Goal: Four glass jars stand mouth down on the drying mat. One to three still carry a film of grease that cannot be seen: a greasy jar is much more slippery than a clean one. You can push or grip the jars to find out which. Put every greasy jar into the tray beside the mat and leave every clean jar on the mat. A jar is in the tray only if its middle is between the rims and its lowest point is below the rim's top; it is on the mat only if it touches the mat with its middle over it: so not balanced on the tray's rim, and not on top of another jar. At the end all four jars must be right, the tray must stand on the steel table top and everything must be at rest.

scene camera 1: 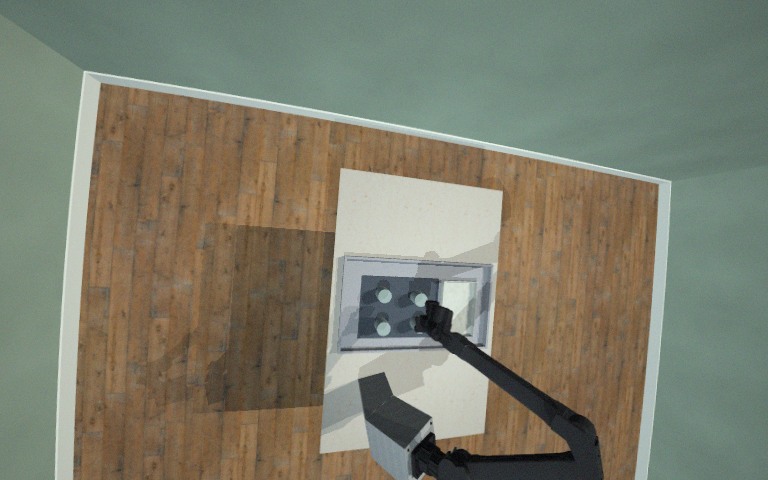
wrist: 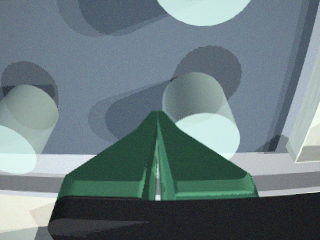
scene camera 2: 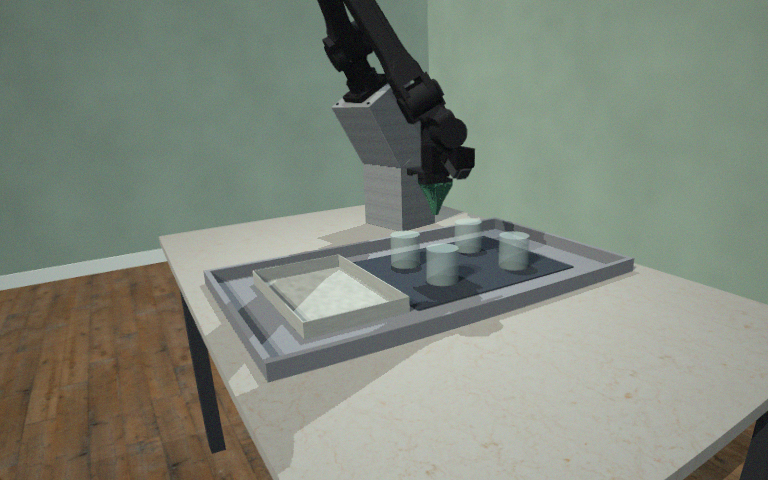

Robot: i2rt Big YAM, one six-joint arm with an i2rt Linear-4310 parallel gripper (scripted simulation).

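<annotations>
There's a dark mat [scene camera 2: 479, 273], [scene camera 1: 400, 293], and those are the same spot on it.
</annotations>
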